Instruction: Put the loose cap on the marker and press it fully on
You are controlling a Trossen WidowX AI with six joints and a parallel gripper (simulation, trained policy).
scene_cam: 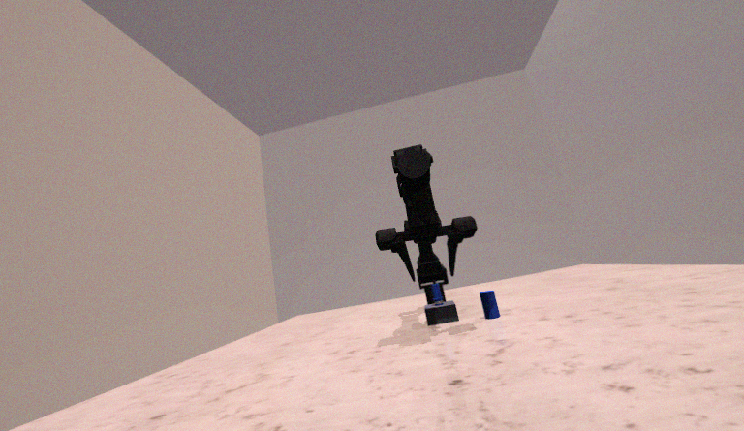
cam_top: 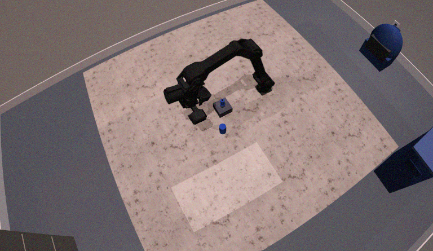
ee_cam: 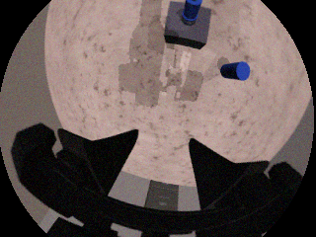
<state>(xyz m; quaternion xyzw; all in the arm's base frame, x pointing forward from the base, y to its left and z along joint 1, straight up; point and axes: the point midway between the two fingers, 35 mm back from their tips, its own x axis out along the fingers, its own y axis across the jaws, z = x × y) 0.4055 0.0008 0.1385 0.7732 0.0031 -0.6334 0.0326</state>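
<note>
The blue cap is 110 mm behind my gripper tip, 100 mm to the left of it and 80 mm below it. Round my gripper tip: dark grey holder block 170 mm behind, 90 mm below.
</note>
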